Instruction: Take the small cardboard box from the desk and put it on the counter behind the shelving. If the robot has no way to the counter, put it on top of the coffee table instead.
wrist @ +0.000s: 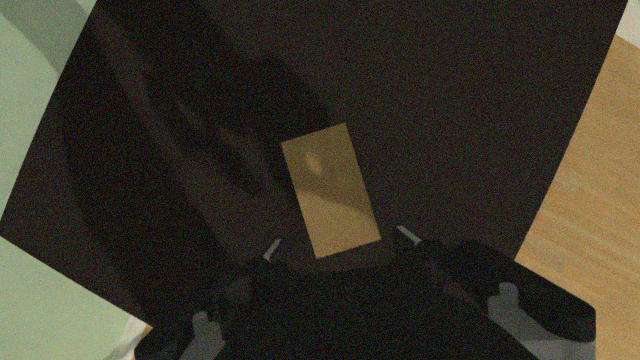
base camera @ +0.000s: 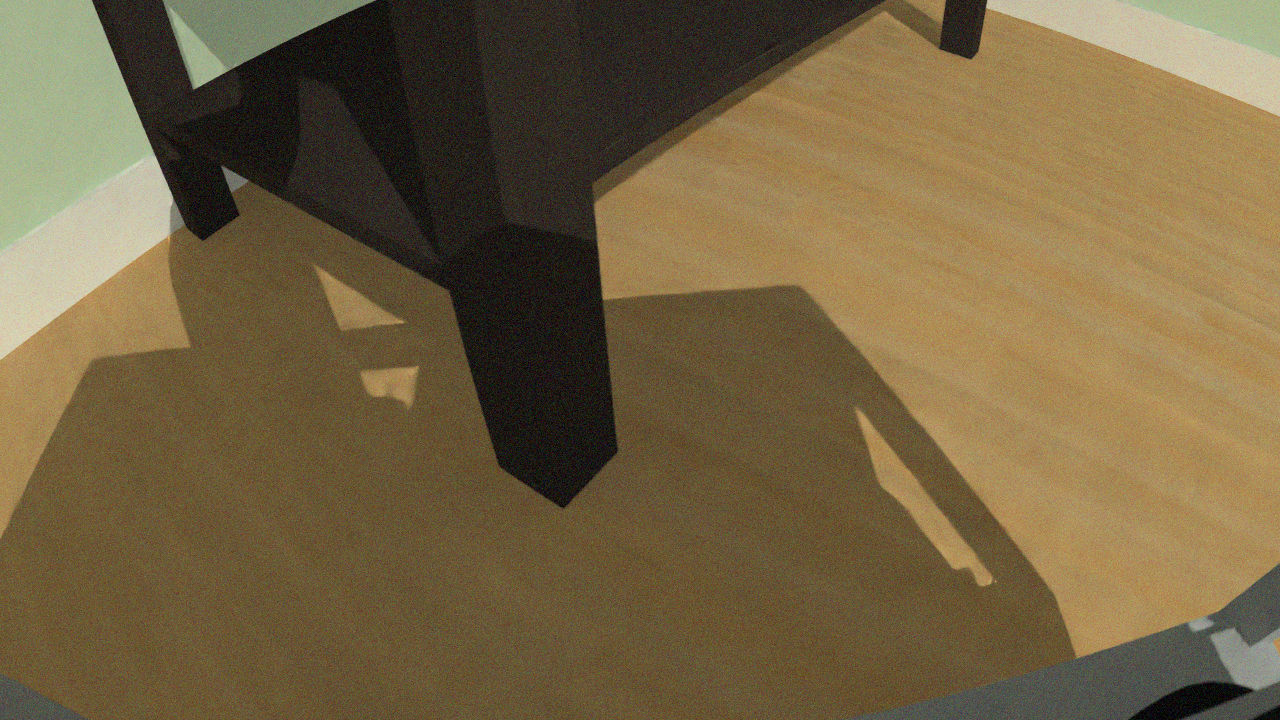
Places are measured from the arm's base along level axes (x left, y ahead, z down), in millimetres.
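Where they show: gripper, fingertip midpoint: (wrist: 339, 244).
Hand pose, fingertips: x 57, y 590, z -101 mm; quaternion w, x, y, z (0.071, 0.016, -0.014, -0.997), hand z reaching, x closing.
After its pixels a point has its place.
The small cardboard box (wrist: 332, 190) @(x 51, y 635, z -113 mm) lies flat on a dark table top (wrist: 465, 110) @(x -108, y 675, z -53 mm) in the wrist view, with a shadow across its upper half. My gripper (wrist: 339, 244) @(x 57, y 590, z -101 mm) is open and empty above the table. Its fingertips stand apart on either side of the box's near end, with dark table top showing between each tip and the box. In the base view the dark table (base camera: 541, 116) @(x 27, y 341, z 172 mm) has thick legs and a low shelf, like a coffee table; its top and the box do not show there. The desk, the counter and the shelving do not show.
Green walls (base camera: 53, 116) @(x 524, y 647, z 220 mm) (wrist: 30, 150) with a white baseboard (base camera: 80, 246) @(x 540, y 610, z 347 mm) stand behind and beside the table. A table leg (base camera: 546, 358) @(x 38, y 329, z 285 mm) stands close in front of the base. Wooden floor (base camera: 939, 223) @(x -278, y 564, z 397 mm) (wrist: 590, 200) @(x -828, y 328, z 397 mm) lies to the right of the table, and shadows fall across the floor.
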